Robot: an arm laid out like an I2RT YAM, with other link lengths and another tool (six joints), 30 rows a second.
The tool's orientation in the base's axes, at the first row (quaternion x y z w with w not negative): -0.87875, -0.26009, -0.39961, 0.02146
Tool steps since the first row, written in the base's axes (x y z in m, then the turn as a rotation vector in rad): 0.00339, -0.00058, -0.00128, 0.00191, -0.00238, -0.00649; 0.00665, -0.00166, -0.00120, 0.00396, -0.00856, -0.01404; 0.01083, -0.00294, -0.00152, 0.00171, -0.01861, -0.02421; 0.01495, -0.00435, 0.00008, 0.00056, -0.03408, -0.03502; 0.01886, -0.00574, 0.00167, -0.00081, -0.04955, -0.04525; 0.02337, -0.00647, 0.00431, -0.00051, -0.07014, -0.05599
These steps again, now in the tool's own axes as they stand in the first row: 0.00068, 0.00189, 0.00307, -0.00464, 0.00186, 0.00515; 0.00204, 0.00438, 0.00500, -0.01162, 0.00688, 0.01018; 0.00353, 0.00742, 0.00780, -0.02453, 0.01277, 0.01307; 0.00630, 0.01086, 0.00921, -0.03967, 0.02374, 0.01582; 0.00895, 0.01419, 0.01049, -0.05453, 0.03472, 0.01803; 0.01297, 0.01741, 0.01163, -0.07108, 0.05082, 0.02048
